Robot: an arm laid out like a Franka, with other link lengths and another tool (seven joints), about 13 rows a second.
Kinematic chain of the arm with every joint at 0, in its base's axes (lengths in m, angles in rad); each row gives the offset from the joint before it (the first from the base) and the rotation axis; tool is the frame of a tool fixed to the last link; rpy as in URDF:
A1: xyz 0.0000 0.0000 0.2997 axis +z
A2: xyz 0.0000 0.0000 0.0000 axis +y
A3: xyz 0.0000 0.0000 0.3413 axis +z
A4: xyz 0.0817 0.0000 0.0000 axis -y
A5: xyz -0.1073 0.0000 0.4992 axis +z
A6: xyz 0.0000 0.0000 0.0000 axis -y
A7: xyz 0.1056 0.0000 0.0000 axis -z
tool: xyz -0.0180 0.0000 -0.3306 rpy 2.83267 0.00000 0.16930
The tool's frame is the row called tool.
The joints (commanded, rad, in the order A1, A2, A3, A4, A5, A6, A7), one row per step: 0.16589, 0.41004, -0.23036, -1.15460, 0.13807, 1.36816, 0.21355; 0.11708, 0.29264, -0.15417, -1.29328, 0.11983, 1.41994, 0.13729; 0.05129, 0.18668, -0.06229, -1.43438, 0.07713, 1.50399, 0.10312; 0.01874, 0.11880, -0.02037, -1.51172, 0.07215, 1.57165, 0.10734; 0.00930, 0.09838, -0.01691, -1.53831, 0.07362, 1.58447, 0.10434; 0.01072, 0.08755, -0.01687, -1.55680, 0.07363, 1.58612, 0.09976; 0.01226, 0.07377, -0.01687, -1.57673, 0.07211, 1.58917, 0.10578; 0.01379, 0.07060, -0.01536, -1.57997, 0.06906, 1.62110, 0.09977; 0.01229, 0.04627, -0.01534, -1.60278, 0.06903, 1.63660, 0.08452
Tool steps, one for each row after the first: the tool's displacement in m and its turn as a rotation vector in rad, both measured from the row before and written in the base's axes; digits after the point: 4 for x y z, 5 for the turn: -0.0222, 0.0019, 0.0101, 0.04074, -0.03021, 0.08522; -0.0139, -0.0027, -0.0007, -0.00637, -0.04804, 0.04880; -0.0019, 0.0033, 0.0075, 0.00319, -0.05745, -0.00012; -0.0039, -0.0039, -0.0002, 0.00230, -0.00683, -0.00406; -0.0051, 0.0009, -0.0031, 0.00048, 0.00568, 0.00587; -0.0052, 0.0006, -0.0018, -0.00164, 0.00355, -0.00458; 0.0095, 0.0007, 0.0025, -0.00289, -0.03219, 0.00706; -0.0026, -0.0014, 0.0046, 0.00054, -0.01802, 0.01266
